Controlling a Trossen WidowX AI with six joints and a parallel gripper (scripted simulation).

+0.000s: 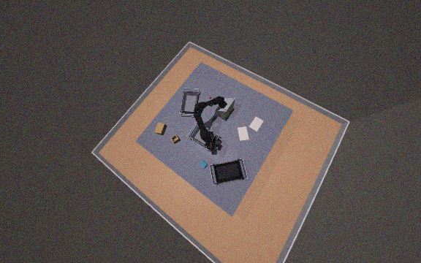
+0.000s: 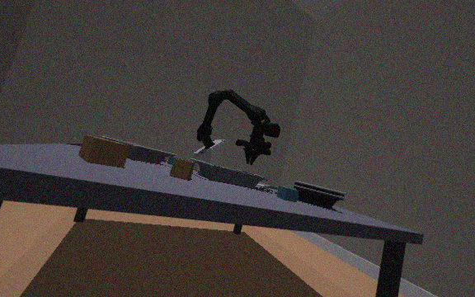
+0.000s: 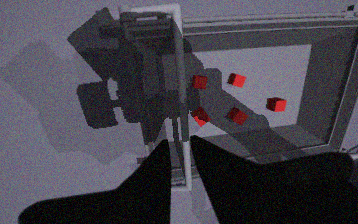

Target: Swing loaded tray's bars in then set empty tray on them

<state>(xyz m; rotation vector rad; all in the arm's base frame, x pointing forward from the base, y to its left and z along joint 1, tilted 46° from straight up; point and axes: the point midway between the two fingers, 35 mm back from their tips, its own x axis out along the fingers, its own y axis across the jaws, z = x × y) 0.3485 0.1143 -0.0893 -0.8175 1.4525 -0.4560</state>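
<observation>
My gripper tip is 520 mm to the left of the grey tray, 180 mm past it and 60 mm above it.
</observation>
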